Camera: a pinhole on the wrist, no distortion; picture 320 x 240 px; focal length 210.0 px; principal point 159.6 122.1 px. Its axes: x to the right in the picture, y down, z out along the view. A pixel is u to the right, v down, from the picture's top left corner.
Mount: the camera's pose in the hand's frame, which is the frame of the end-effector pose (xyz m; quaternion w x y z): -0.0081 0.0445 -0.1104 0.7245 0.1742 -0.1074 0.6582
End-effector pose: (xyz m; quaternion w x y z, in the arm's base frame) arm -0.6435 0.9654 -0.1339 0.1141 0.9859 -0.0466 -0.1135
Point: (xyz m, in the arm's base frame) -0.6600 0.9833 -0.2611
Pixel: 166.1 123.9
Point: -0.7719 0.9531 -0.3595
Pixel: 194.9 181.8
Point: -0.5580 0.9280 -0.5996
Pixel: 203.3 68.6
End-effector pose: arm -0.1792 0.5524 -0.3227 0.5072 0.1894 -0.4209 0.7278
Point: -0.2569 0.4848 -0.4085
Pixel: outside the picture
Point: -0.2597 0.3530 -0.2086
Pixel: 252.4 143.9
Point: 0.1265 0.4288 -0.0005
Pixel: 47.8 109.6
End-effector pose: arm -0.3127 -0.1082 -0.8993 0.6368 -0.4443 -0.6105 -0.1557
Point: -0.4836 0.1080 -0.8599
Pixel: 212.1 96.8
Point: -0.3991 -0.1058 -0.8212
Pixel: 99.3 65.2
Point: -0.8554 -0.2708 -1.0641
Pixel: outside the picture
